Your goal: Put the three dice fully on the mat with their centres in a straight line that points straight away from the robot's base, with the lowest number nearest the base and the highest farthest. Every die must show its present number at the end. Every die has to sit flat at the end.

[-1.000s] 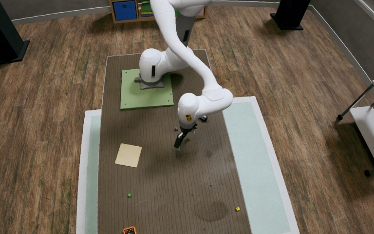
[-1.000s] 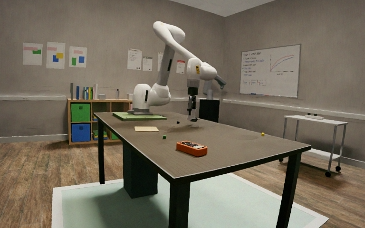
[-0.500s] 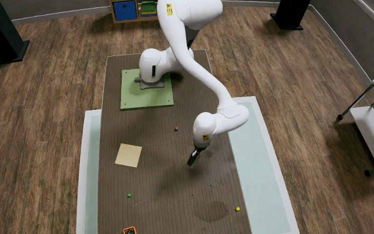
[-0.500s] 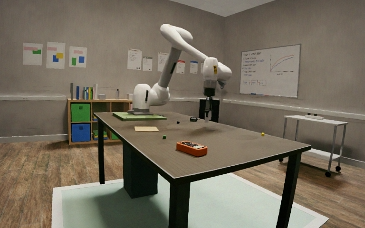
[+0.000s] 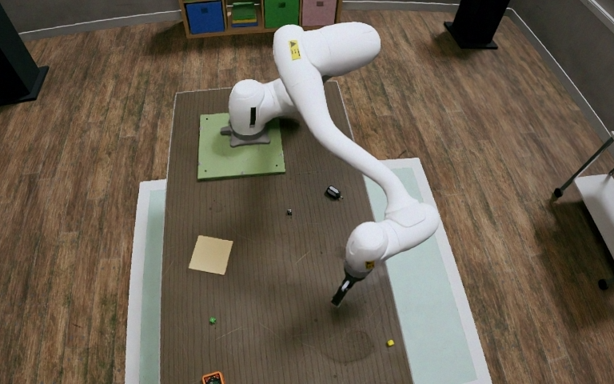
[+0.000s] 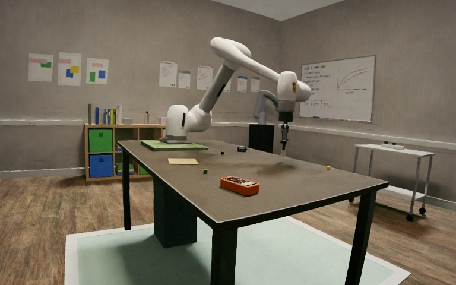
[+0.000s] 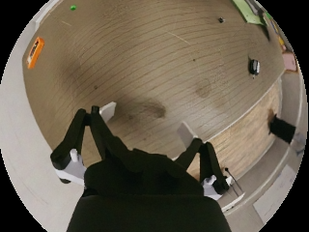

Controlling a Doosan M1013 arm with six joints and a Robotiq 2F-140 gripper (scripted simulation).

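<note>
Now: the yellow die 210 mm ahead of my hand, 120 mm to the left of it and 50 mm below it. From my hand the other things lie so: small dark die (360 mm behind, 160 mm to the right, 50 mm below); then small black object (420 mm behind, 50 mm to the left, 40 mm below); then green die (490 mm to the right, 50 mm below, 40 mm ahead).
</note>
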